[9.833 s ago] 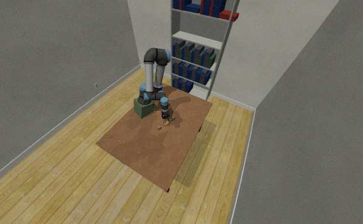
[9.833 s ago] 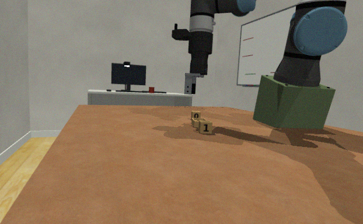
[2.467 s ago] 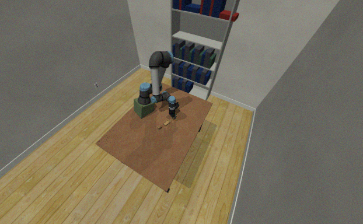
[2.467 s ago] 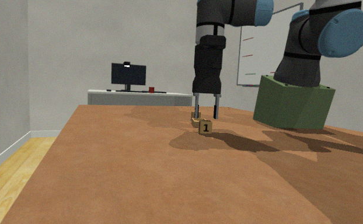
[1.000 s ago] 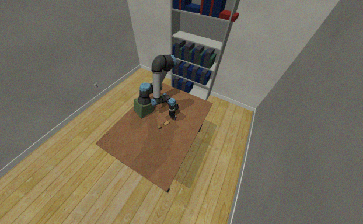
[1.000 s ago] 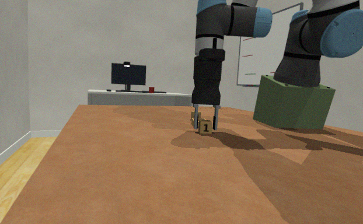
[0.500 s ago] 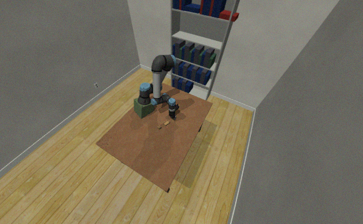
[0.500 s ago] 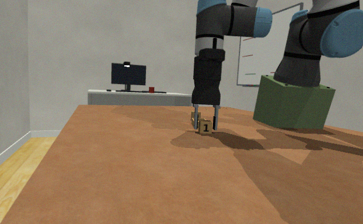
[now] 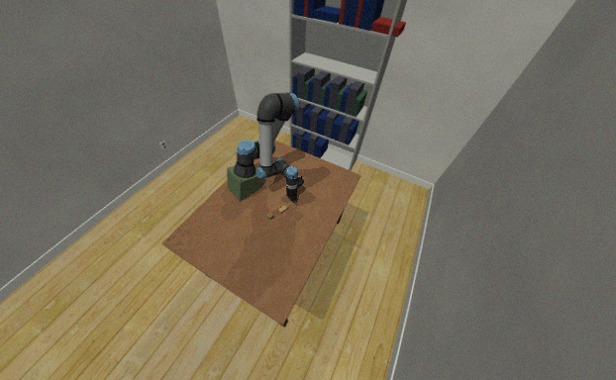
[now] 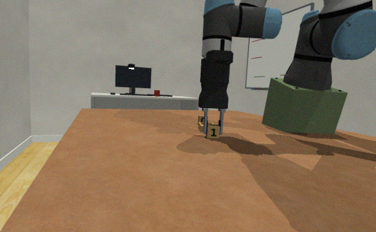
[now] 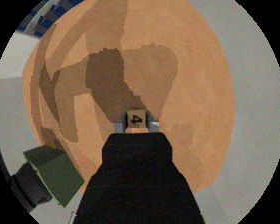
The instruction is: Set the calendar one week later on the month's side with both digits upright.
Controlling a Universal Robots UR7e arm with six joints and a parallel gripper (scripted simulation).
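My gripper is now 5 cm past the wooden tray, 10 cm to the left of it and 2 cm above it.
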